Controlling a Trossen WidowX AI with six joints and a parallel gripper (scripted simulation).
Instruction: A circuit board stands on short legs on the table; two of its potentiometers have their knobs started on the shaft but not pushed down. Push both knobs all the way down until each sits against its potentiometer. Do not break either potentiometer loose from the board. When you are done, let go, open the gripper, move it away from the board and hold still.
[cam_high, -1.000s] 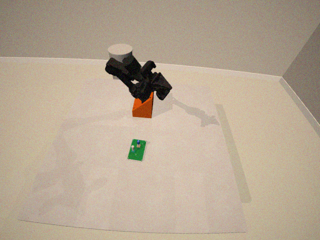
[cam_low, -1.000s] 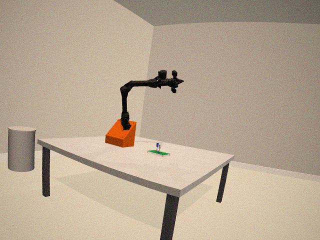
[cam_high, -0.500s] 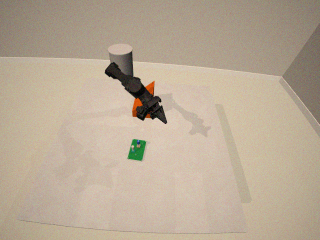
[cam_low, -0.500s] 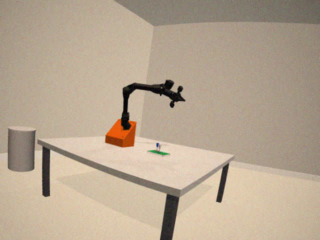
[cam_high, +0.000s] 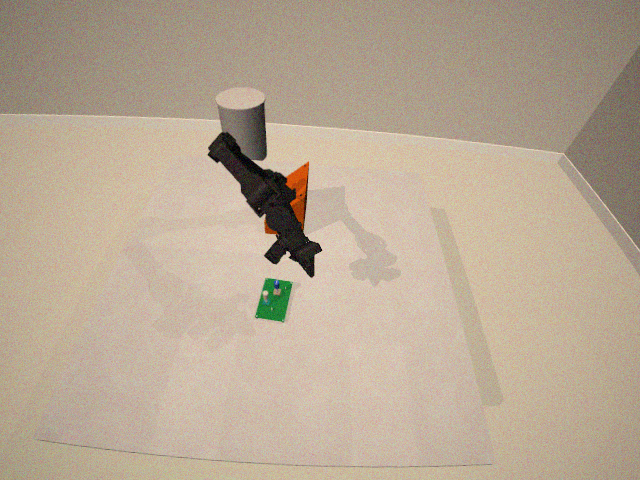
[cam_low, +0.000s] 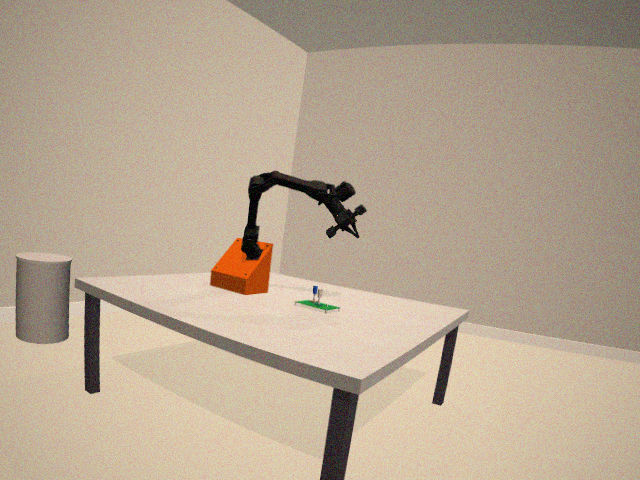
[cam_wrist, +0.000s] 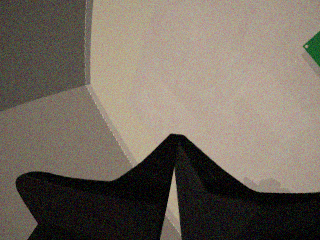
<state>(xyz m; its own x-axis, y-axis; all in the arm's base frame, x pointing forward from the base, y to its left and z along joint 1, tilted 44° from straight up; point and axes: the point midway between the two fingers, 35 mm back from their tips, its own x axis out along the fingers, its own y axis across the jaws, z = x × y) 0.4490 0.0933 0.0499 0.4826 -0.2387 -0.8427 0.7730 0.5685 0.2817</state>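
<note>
Right now my gripper tip is 120 mm past the blue knob, 100 mm to the left of it and 220 mm above it. From my gripper tip the other things lie so: white round knob: 80 mm behind, 140 mm to the right, 230 mm below.
</note>
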